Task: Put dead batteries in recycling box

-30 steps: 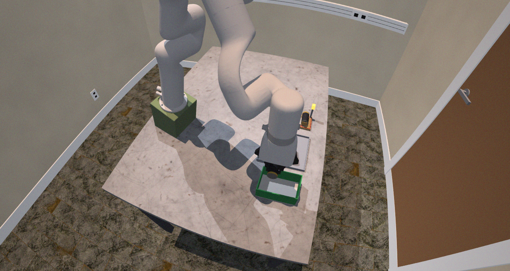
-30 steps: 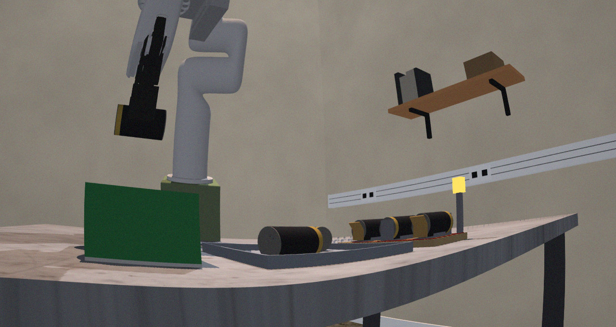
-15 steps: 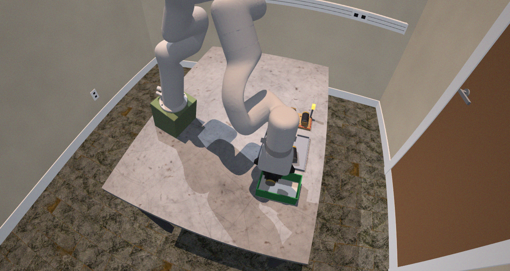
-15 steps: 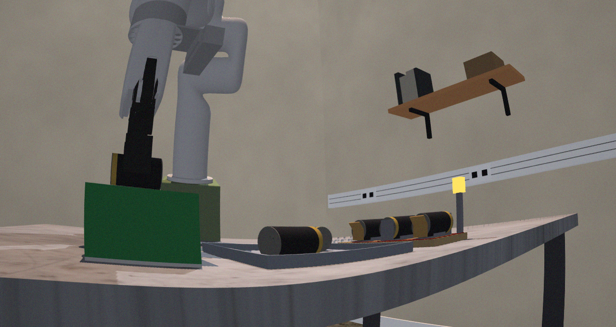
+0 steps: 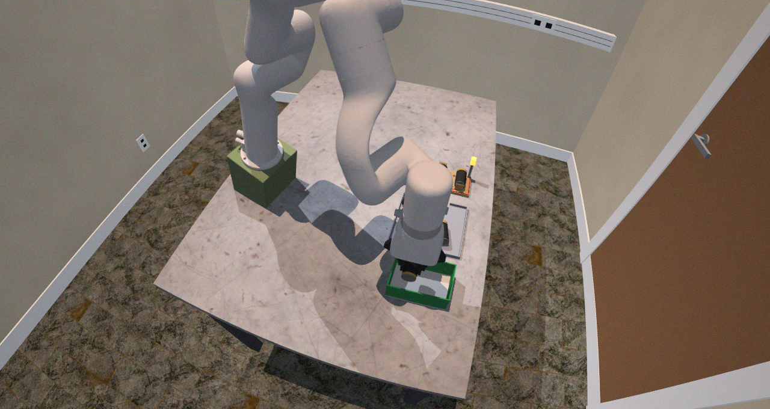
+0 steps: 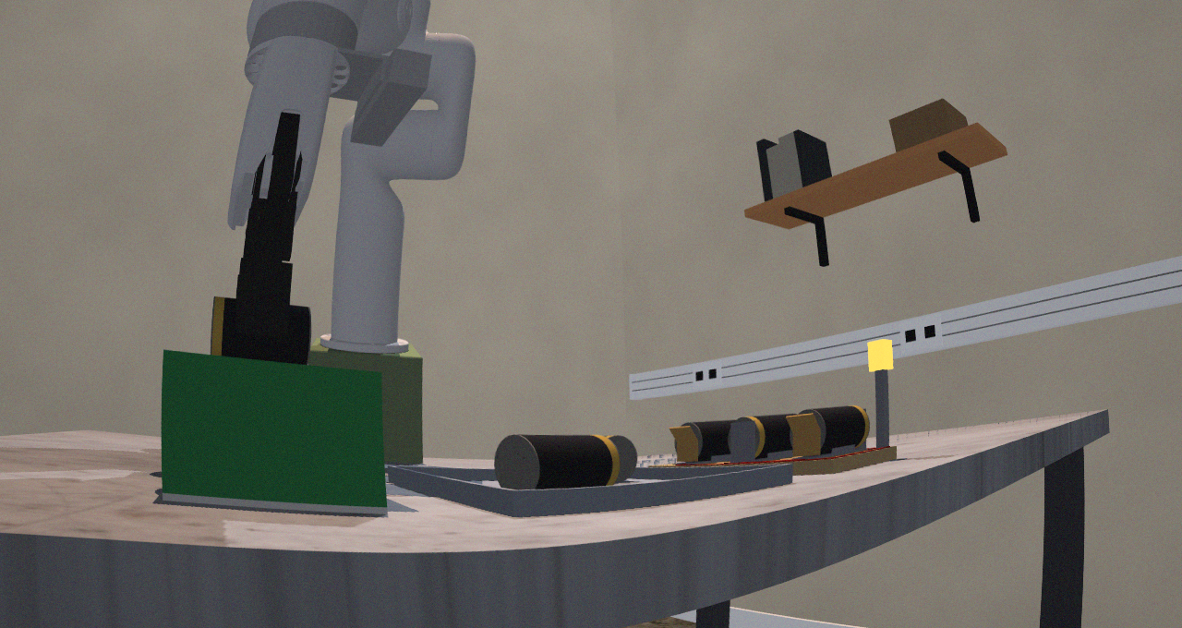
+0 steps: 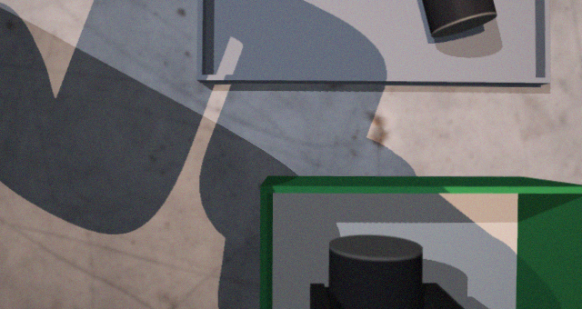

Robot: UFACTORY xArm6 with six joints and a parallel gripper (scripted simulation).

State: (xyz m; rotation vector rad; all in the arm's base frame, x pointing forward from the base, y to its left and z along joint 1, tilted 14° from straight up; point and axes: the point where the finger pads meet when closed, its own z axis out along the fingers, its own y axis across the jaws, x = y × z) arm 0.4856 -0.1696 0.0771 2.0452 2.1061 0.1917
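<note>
The green recycling box is 3 cm ahead of my hand and 8 cm below it. The rest, counted from my hand: grey tray: 1 cm ahead, 19 cm to the left, 10 cm below.
</note>
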